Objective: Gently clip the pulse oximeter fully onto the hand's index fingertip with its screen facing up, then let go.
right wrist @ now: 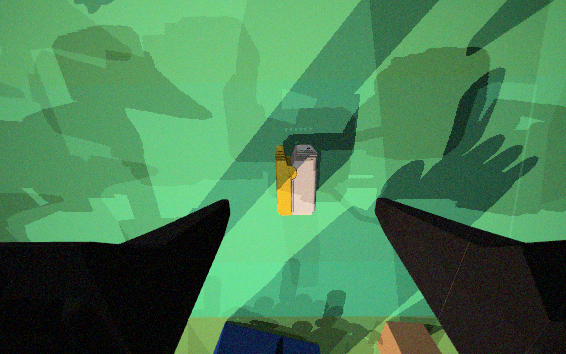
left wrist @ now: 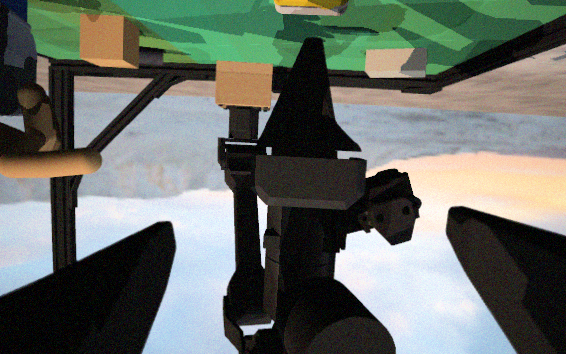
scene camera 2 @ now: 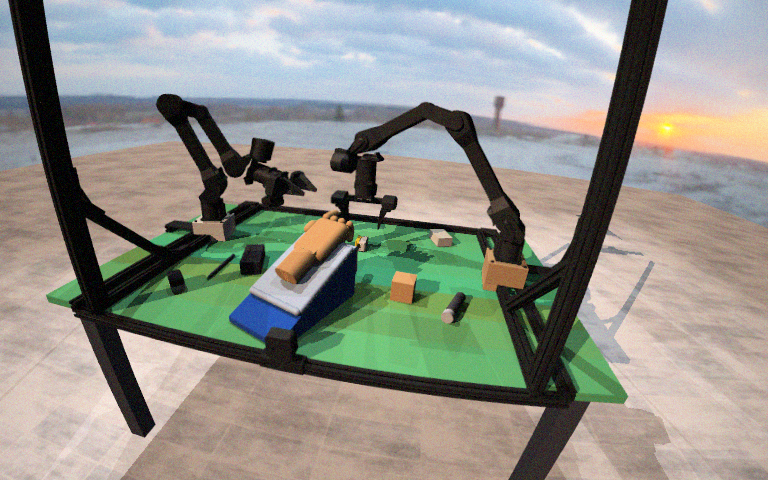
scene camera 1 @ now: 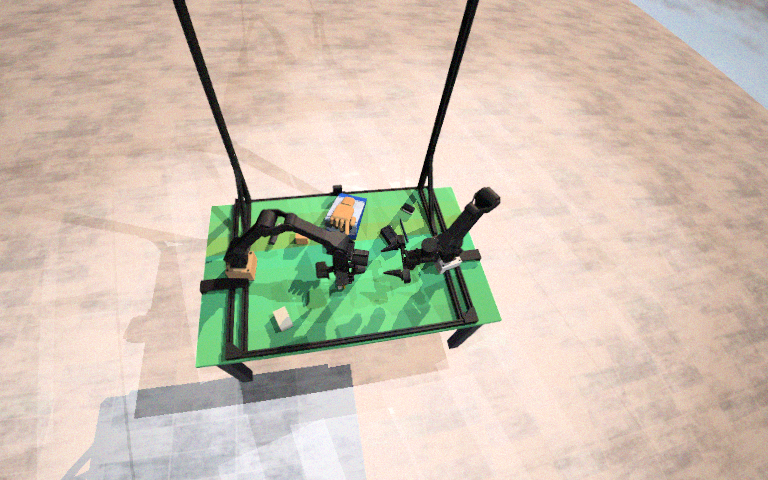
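Pixels of known places: left gripper, fingertip midpoint: point(left wrist: 311, 227) point(scene camera 2: 310, 192) point(scene camera 1: 382, 261); right gripper, fingertip midpoint: point(right wrist: 302, 205) point(left wrist: 311, 55) point(scene camera 2: 363, 227); left arm's base, origin of the base link: point(scene camera 2: 213, 217) point(scene camera 1: 447, 255); right arm's base, origin of the base link: point(left wrist: 244, 107) point(scene camera 2: 506, 257) point(scene camera 1: 239, 261).
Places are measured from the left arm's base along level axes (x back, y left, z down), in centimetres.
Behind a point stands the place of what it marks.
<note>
The yellow-and-white pulse oximeter point(scene camera 1: 340, 287) {y -3.2, x -48.3, z 3.6 cm} point(scene camera 2: 363, 243) {y -8.7, x -47.7, z 3.1 cm} point(left wrist: 311, 5) {y -5.7, x -46.6, z 2.7 cm} point(right wrist: 304, 182) {y -5.6, x -47.9, z 2.8 cm} is on the green table, its two halves side by side seen from above; its screen face does not show clearly. My right gripper point(scene camera 1: 342, 277) {y -5.6, x -47.4, z -0.7 cm} point(scene camera 2: 361, 219) {y -5.6, x -47.4, z -0.7 cm} point(right wrist: 302, 205) {y -5.6, x -47.4, z -0.7 cm} is open above it, pointing down, with one finger out to each side and touching neither. The tan hand point(scene camera 1: 342, 209) {y -32.5, x -37.3, z -8.4 cm} point(scene camera 2: 325, 240) {y -33.9, x -38.7, z -8.2 cm} lies on the white pad of a blue wedge point(scene camera 2: 331, 300) {y -39.2, x -40.4, z 2.9 cm} point(right wrist: 265, 344) {y -27.5, x -38.6, z 4.2 cm}; its fingertips carry no visible clip. My left gripper point(scene camera 1: 385, 261) {y -2.1, x -31.5, z -9.9 cm} point(scene camera 2: 308, 189) {y -2.1, x -31.5, z -9.9 cm} is open and empty, beside the right one and apart from it.
A wooden cube point(scene camera 1: 301, 239) {y -30.1, x -57.2, z 1.9 cm} point(scene camera 2: 403, 287) {y -34.9, x -55.9, z 1.9 cm} point(left wrist: 102, 40) {y -31.5, x -54.1, z 3.0 cm} and a dark cylinder point(scene camera 2: 453, 307) {y -40.5, x -66.1, z 3.3 cm} lie right of the wedge in scene camera 2. A pale block point(scene camera 1: 282, 318) {y 1.9, x -73.7, z 2.9 cm} point(scene camera 2: 440, 237) {y -2.0, x -72.5, z 2.9 cm} lies farther back. A black box point(scene camera 2: 252, 259) {y -22.9, x -19.3, z 2.5 cm}, a pen point(scene camera 2: 220, 267) {y -22.9, x -10.5, z 5.3 cm} and a small black block point(scene camera 2: 176, 281) {y -34.3, x -4.7, z 3.1 cm} lie left.
</note>
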